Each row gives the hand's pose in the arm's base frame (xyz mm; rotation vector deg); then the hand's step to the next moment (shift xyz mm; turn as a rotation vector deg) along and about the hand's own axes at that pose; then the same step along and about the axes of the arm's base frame.
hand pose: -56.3 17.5 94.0 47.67 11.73 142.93
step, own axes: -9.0 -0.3 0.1 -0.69 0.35 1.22
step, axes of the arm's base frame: 6.4 -4.3 -4.7 1.06 -0.67 0.72
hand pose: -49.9 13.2 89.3 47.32 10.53 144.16
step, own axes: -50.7 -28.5 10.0 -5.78 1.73 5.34
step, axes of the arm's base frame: 52.9 0.2 -26.1 6.50 -4.43 1.76
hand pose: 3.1 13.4 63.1 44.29 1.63 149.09
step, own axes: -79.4 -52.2 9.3 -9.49 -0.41 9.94
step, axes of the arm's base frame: 85.3 14.6 -40.4 12.55 -4.43 3.44
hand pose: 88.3 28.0 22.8 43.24 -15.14 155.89
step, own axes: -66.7 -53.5 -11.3 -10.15 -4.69 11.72
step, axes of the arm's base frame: 67.1 37.0 -39.6 15.37 -1.03 5.00
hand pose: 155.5 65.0 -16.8 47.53 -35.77 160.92
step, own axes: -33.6 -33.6 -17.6 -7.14 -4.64 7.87
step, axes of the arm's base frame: 28.0 37.1 -20.1 10.97 0.64 3.70
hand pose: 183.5 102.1 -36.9 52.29 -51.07 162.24
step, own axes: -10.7 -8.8 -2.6 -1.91 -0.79 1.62
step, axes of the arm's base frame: 9.3 10.2 -3.1 2.59 0.05 0.44
